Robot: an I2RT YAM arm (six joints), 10 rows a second.
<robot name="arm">
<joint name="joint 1" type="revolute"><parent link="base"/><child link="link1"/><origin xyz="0 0 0.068" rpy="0 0 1.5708"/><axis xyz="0 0 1"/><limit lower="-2.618" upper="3.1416"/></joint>
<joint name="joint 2" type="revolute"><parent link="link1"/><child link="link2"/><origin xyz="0.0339 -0.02 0.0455" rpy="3.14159 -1.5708 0"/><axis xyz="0 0 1"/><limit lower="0" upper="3.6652"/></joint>
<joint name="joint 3" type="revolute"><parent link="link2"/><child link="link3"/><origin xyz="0 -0.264 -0.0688" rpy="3.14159 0 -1.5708"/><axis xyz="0 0 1"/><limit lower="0" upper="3.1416"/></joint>
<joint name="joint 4" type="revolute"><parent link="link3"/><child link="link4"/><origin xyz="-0.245 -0.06 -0.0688" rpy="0 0 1.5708"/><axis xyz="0 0 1"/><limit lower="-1.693" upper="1.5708"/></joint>
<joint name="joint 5" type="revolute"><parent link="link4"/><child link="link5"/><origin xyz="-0.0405 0.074 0.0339" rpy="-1.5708 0 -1.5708"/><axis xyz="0 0 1"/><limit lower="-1.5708" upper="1.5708"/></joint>
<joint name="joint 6" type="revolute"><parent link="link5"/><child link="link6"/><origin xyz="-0.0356 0 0.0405" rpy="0 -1.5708 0"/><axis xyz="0 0 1"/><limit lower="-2.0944" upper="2.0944"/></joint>
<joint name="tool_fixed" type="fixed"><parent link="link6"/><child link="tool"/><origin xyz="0 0 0" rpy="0 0 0"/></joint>
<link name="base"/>
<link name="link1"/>
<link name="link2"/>
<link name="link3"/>
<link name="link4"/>
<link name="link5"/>
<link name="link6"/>
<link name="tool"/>
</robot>
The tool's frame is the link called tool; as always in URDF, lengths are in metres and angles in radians.
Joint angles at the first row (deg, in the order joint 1, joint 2, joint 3, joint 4, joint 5, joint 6):
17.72 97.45 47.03 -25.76 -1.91 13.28
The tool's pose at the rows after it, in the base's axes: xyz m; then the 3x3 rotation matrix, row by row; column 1 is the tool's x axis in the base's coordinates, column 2 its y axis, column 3 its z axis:
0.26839 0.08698 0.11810; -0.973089 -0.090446 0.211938; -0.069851 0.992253 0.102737; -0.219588 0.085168 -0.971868
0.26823 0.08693 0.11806; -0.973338 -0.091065 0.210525; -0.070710 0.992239 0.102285; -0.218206 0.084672 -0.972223
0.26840 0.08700 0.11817; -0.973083 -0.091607 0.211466; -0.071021 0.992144 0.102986; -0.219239 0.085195 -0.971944
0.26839 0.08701 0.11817; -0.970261 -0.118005 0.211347; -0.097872 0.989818 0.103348; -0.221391 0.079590 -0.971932
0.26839 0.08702 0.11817; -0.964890 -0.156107 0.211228; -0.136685 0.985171 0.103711; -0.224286 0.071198 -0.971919
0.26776 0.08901 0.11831; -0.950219 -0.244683 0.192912; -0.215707 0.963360 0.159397; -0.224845 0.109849 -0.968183
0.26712 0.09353 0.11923; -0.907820 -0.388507 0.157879; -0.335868 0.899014 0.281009; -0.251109 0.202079 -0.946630
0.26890 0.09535 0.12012; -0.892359 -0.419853 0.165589; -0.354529 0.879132 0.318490; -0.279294 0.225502 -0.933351
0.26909 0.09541 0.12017; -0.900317 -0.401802 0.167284; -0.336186 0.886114 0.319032; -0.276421 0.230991 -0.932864
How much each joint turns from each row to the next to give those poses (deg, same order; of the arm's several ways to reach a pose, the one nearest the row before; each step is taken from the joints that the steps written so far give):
0.00 0.00 0.00 -0.33 0.00 0.00
0.00 0.00 -0.01 -0.08 0.00 -0.05
0.00 0.00 0.03 0.04 -0.02 -0.02
0.00 0.00 0.00 0.00 -0.03 -1.55
-0.01 0.00 0.00 0.00 -0.02 -2.25
0.00 0.00 0.00 0.02 -3.36 -4.59
0.00 0.00 0.00 0.50 -7.35 -7.39
0.01 0.00 0.00 1.27 -1.97 -1.35
-0.01 0.00 0.00 0.11 0.00 1.18

